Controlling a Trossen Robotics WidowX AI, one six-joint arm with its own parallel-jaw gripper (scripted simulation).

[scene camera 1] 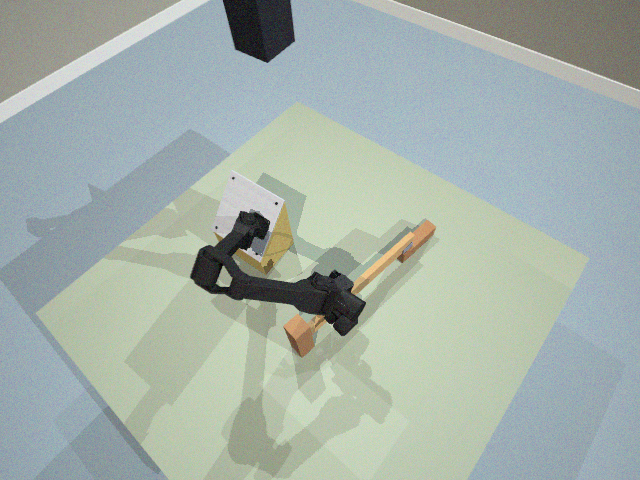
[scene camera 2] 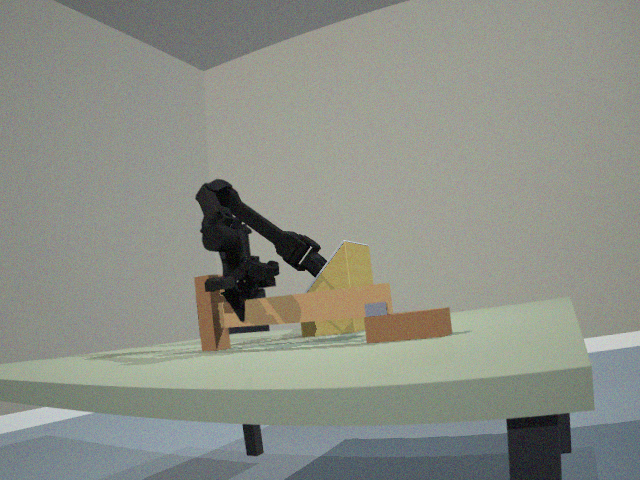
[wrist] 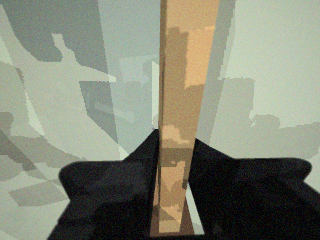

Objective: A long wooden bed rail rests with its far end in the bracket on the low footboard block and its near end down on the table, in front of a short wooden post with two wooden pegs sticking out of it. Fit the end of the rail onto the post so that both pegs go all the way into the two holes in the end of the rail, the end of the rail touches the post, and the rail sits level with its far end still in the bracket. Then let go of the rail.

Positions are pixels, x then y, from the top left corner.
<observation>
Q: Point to a long wooden rail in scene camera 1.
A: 359,284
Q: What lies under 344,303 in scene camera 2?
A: A long wooden rail.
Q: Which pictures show my gripper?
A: Scene camera 1, scene camera 2 and the wrist view: all of them.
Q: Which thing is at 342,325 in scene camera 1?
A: My gripper.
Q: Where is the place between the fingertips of my gripper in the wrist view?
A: At 167,133
</observation>
